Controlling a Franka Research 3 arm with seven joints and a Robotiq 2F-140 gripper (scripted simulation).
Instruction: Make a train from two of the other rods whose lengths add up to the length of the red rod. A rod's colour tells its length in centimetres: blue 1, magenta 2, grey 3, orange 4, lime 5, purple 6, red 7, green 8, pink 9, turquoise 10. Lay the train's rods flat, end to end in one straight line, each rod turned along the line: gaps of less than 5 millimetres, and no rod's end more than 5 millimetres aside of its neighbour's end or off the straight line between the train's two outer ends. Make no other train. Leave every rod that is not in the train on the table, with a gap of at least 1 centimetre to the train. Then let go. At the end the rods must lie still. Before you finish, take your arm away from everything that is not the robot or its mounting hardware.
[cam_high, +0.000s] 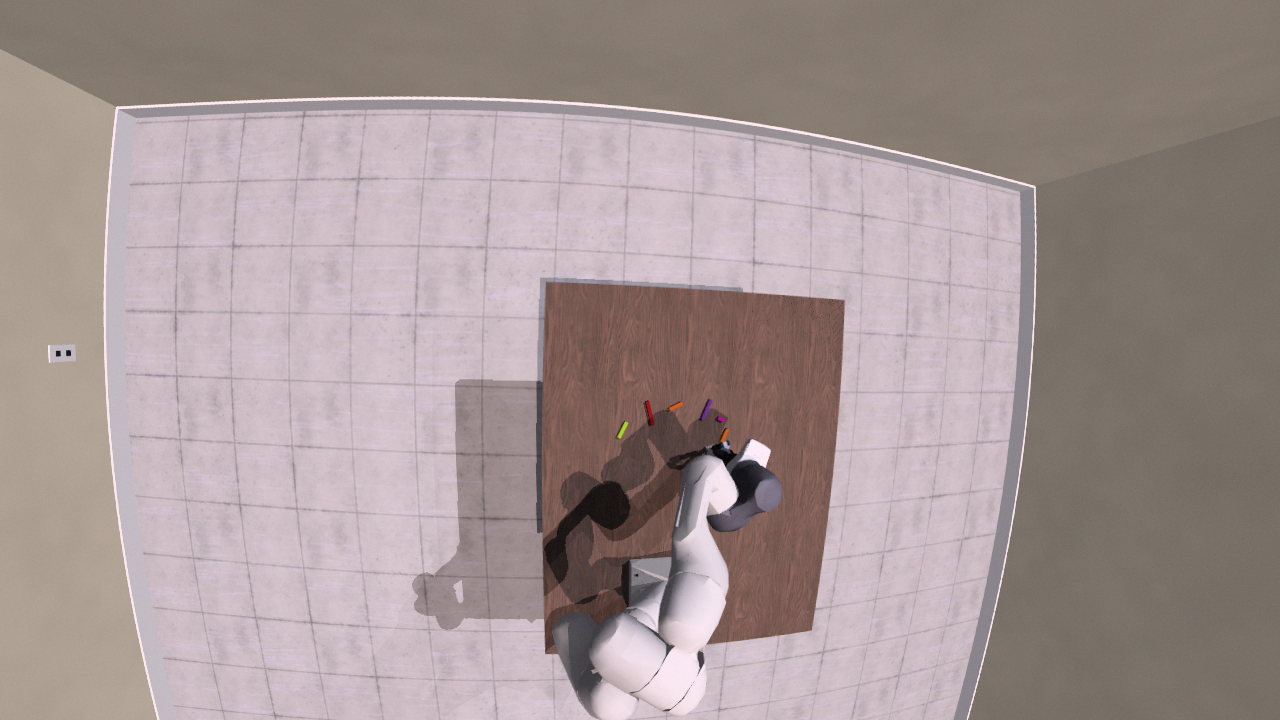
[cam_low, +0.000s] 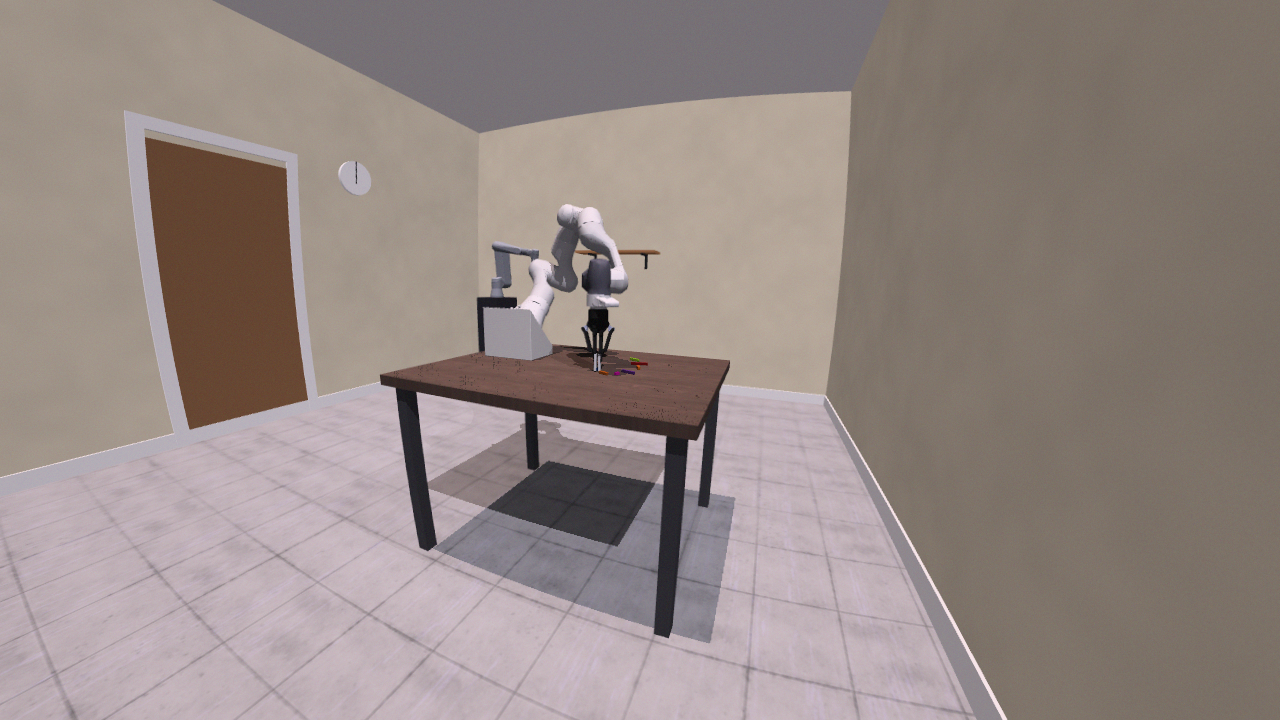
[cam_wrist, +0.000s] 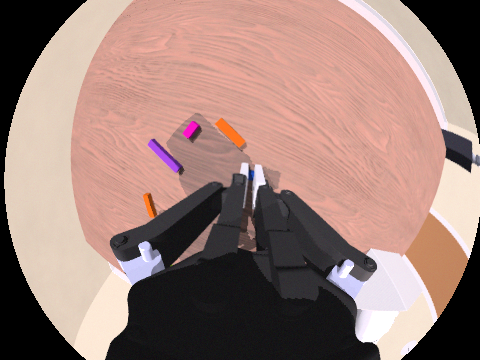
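Right now my hand is 30 mm above the small blue rod. Also, from my hand: magenta rod (90 mm ahead, 20 mm to the right, 30 mm below); red rod (90 mm ahead, 200 mm to the left, 30 mm below); purple rod (120 mm ahead, 30 mm to the left, 30 mm below).
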